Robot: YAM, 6 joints.
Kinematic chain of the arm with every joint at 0, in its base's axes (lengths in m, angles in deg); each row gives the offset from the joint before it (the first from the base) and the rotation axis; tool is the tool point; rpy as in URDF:
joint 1: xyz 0 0 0.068 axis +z
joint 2: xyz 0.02 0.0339 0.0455 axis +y
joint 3: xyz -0.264 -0.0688 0 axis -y
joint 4: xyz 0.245 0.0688 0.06 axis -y
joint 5: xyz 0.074 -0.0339 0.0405 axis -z
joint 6: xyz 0.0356 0 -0.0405 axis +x
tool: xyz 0 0 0 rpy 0 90 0
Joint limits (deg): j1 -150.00..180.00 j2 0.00..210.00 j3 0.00..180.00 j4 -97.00..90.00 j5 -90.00..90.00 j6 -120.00..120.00
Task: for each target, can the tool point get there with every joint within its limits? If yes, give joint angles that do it. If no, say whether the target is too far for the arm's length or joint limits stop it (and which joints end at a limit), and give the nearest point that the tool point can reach.
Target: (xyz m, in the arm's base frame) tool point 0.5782 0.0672 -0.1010
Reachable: yes | joints 4.93 184.68 134.37 26.33 -28.97 -67.19
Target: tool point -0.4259 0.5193 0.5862
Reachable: no: too far | nearest point -0.3339 0.4072 0.4810 | short by 0.179 m
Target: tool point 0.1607 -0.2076 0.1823
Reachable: yes | joints -56.52 82.63 21.96 55.79 -33.29 -73.69
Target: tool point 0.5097 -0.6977 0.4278
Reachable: no: too far | nearest point 0.3578 -0.4897 0.3319 | short by 0.275 m
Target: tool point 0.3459 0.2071 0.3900
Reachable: yes | joints 35.22 103.79 106.49 -36.35 58.33 39.95
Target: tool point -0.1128 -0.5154 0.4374
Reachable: yes | joints -103.24 129.23 134.87 13.50 -13.44 44.73
